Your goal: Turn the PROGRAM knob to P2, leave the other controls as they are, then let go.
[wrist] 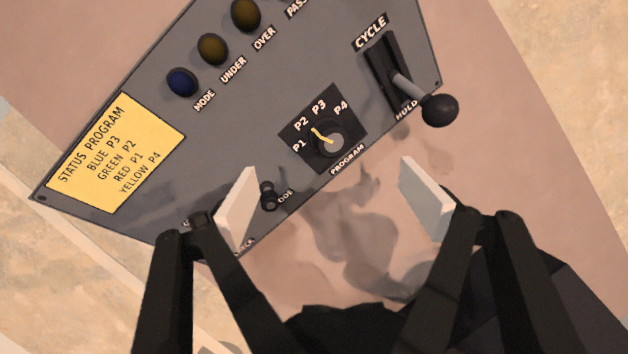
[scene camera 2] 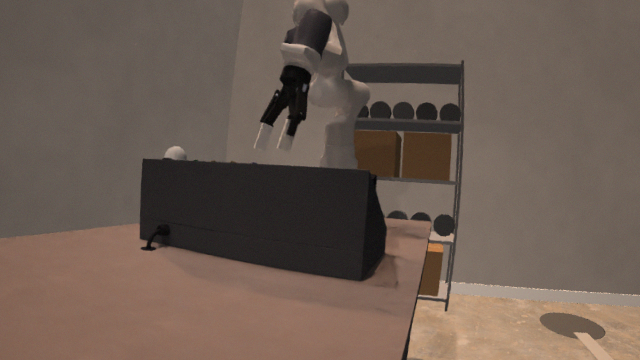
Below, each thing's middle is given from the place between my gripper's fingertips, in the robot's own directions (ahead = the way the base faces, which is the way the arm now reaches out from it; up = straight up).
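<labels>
The cycle lever (wrist: 440, 110) is 150 mm to the right of my hand, 90 mm below it and 30 mm behind it. I can see the control console (scene camera 2: 326, 221) too, and that one's 100 mm ahead of my hand, 30 mm to the left of it and 120 mm below it.
</labels>
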